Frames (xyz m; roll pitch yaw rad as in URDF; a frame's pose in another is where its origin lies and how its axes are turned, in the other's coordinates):
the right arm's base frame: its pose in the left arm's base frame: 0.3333 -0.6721 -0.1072 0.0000 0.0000 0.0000
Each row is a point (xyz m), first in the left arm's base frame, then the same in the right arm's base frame.
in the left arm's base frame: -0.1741 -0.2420 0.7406
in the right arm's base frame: -0.5074 0.4301 0.8478
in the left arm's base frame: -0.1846 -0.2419 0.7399
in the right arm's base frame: -0.5179 0.4302 0.8471
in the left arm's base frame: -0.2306 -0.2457 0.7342
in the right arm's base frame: -0.5639 0.4264 0.8414
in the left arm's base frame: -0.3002 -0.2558 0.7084
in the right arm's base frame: -0.6335 0.4163 0.8156
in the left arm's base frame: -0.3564 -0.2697 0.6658
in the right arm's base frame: -0.6897 0.4024 0.7730
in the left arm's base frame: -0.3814 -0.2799 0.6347
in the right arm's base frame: -0.7147 0.3922 0.7419
